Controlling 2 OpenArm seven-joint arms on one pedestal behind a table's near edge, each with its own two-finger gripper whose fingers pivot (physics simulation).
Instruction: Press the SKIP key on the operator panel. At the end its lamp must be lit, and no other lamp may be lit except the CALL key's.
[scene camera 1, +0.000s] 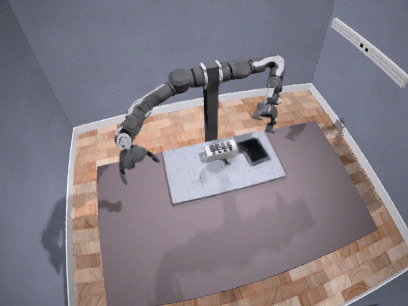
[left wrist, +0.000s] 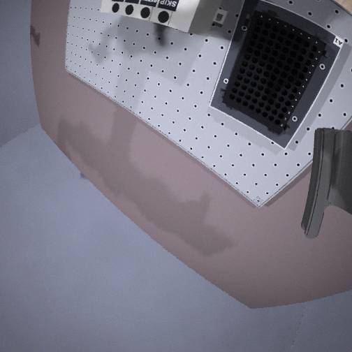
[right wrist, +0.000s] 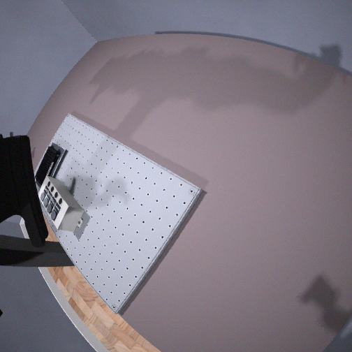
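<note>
The operator panel (scene camera 1: 220, 150) (left wrist: 197, 15) (right wrist: 73, 216) is a pale box with two rows of dark round parts. In the left wrist view the SKIP label (left wrist: 168, 3) is at the top edge beside a dark, unlit lamp (left wrist: 163, 17); the other lamps in view there look dark, and the keys are cut off. My left gripper (scene camera 1: 263, 124) is open and empty, above and to the right of the panel in the scene view; one finger shows in the left wrist view. My right gripper (scene camera 1: 141, 171) is open and empty, well left of the panel.
The panel stands on a light perforated board (scene camera 1: 187, 187) (left wrist: 200, 132) (right wrist: 145, 220) on the brown table mat (scene camera 1: 240, 250). A black rack (scene camera 1: 255, 150) (left wrist: 275, 70) with many holes lies beside the panel, to its right in the scene view. The dark pedestal (scene camera 1: 211, 110) rises behind the board.
</note>
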